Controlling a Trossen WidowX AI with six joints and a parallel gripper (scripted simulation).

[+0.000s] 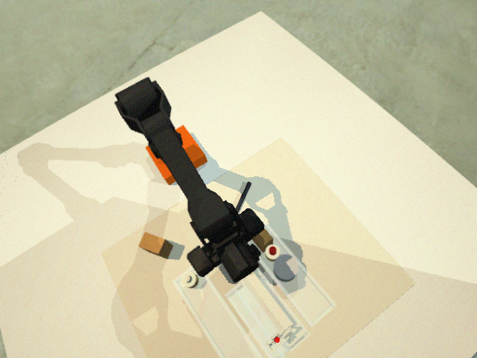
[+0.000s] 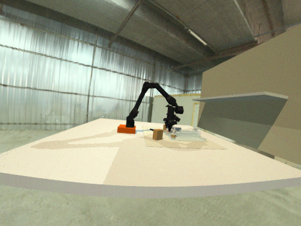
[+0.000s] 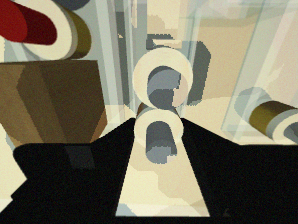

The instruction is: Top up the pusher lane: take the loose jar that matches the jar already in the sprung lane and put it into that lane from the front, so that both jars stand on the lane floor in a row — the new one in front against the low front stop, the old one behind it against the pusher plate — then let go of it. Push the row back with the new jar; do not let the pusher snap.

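My gripper tip is now 80 mm to the right of the brown box, 20 mm short of it and 10 mm below it. The rest, counted from my gripper tip: pale disc 130 mm ahead, 70 mm to the left; black rod 110 mm to the left, 90 mm behind, 30 mm below.
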